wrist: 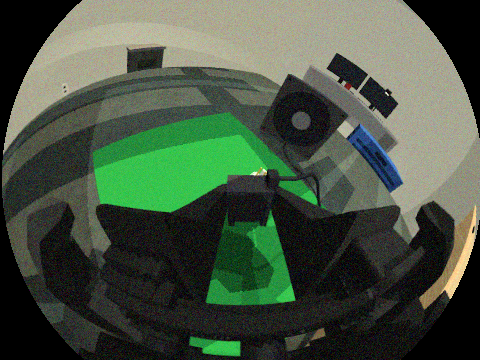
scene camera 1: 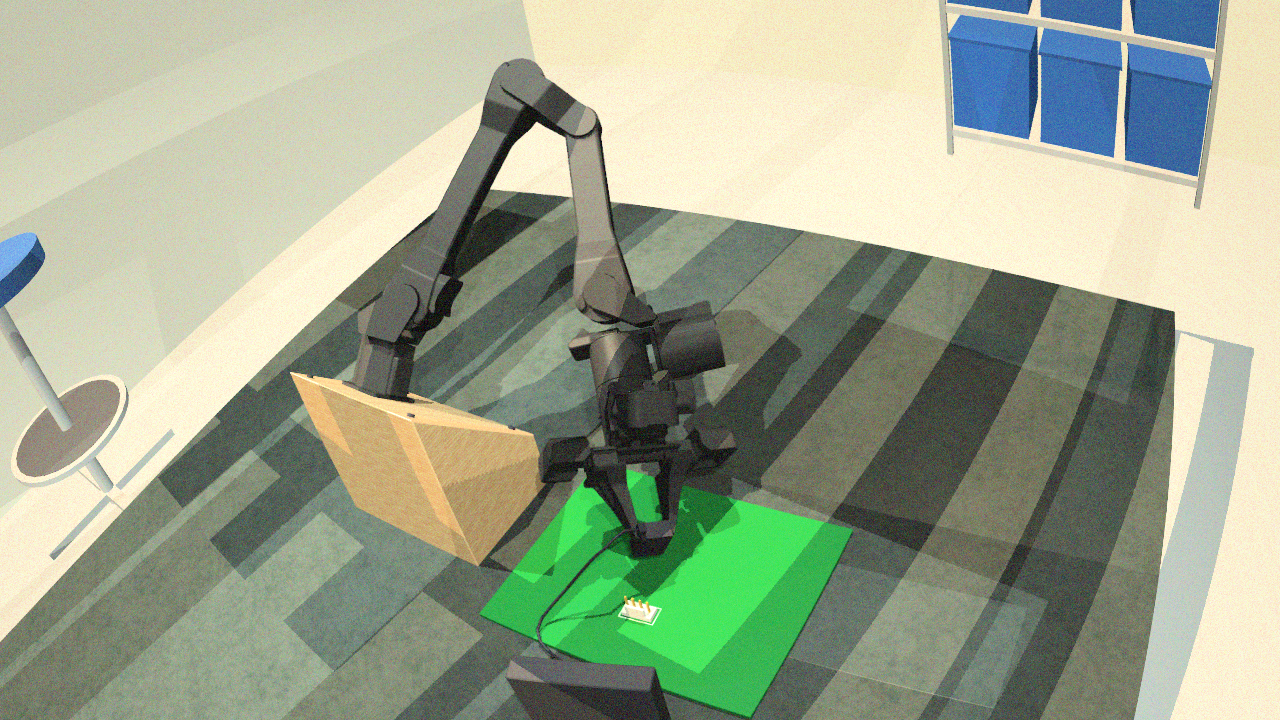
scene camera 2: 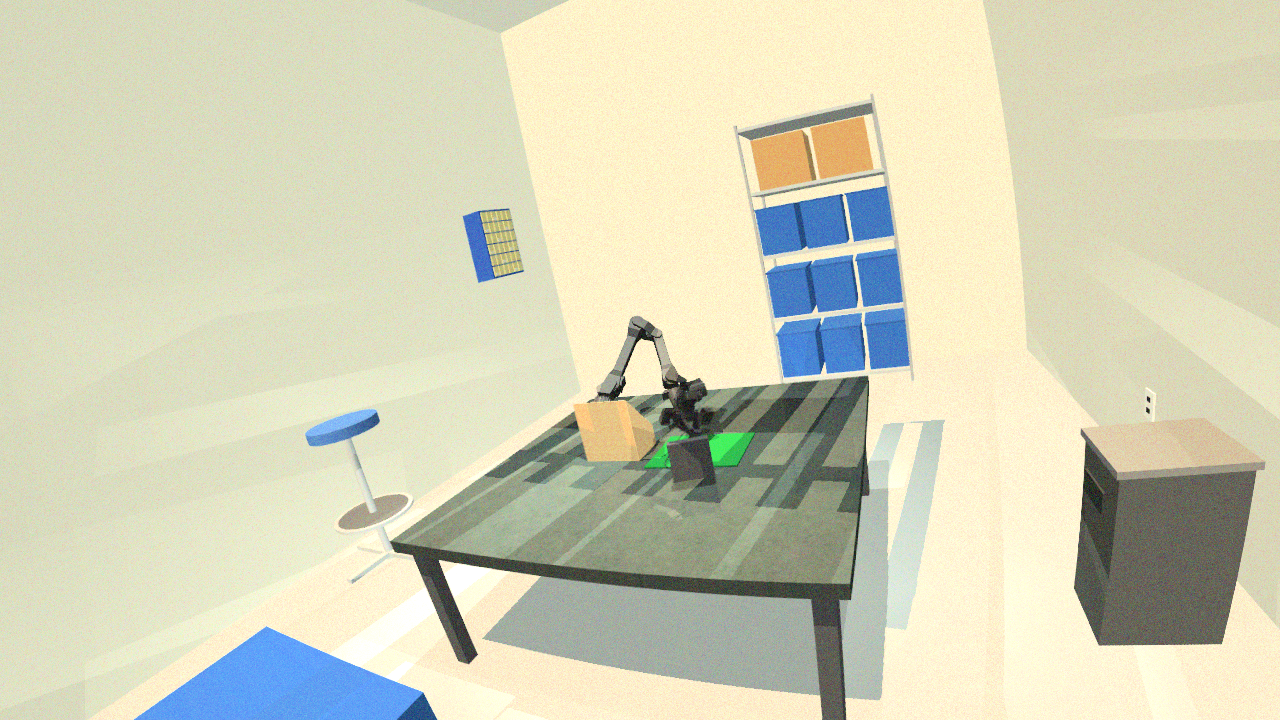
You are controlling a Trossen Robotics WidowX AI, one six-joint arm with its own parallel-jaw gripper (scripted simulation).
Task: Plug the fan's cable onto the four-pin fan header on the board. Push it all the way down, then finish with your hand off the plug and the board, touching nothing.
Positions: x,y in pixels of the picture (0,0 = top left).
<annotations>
my gripper: wrist 248,190; scene camera 1; scene camera 2
same spot on green board: (wrist: pixel 165 168) = (scene camera 2: pixel 726 443)
same spot on my gripper: (scene camera 1: pixel 608 477) = (scene camera 2: pixel 681 417)
</annotations>
